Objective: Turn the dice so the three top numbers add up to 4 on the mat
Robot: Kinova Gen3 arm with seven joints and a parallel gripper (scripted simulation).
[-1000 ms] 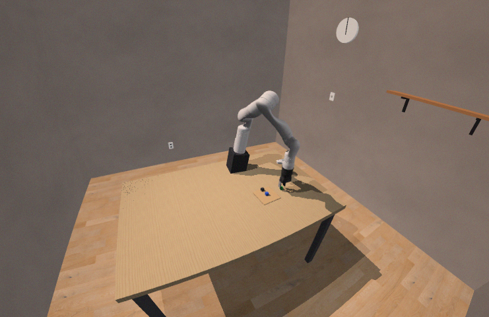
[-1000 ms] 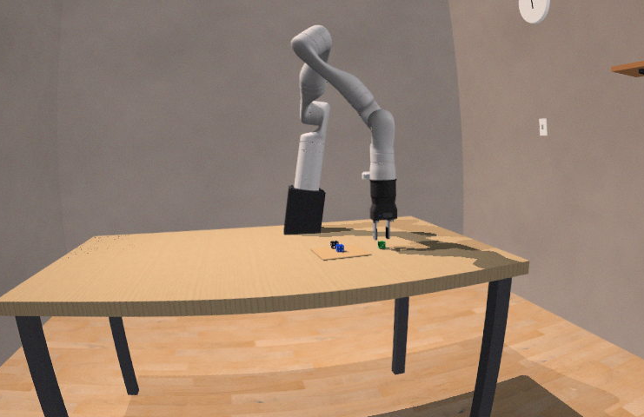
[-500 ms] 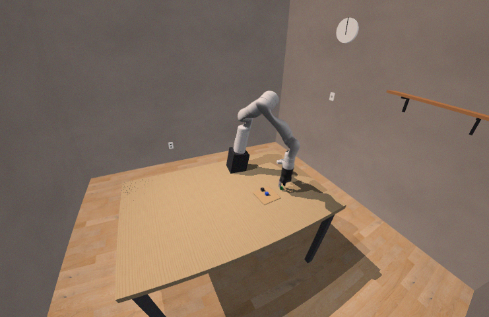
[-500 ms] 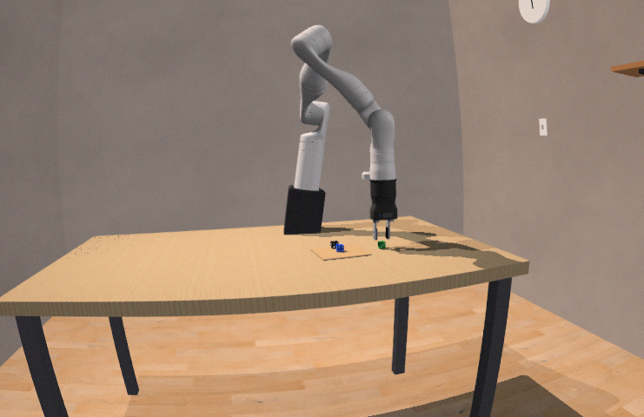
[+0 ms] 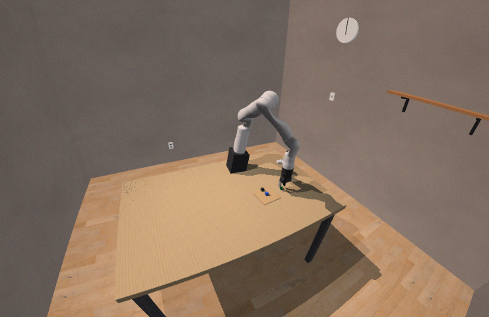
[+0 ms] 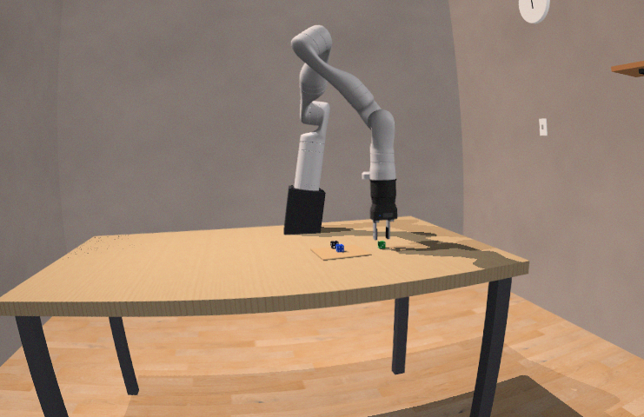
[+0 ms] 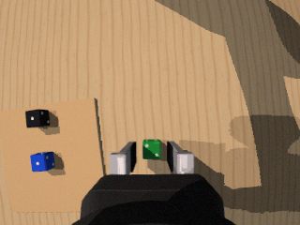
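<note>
My gripper is now 3 cm above the green die. Round my hand: black die: 13 cm to the right, 6 cm behind, 3 cm below; tan mat: 13 cm to the right, 4 cm below; blue die: 13 cm to the right, 3 cm below.
</note>
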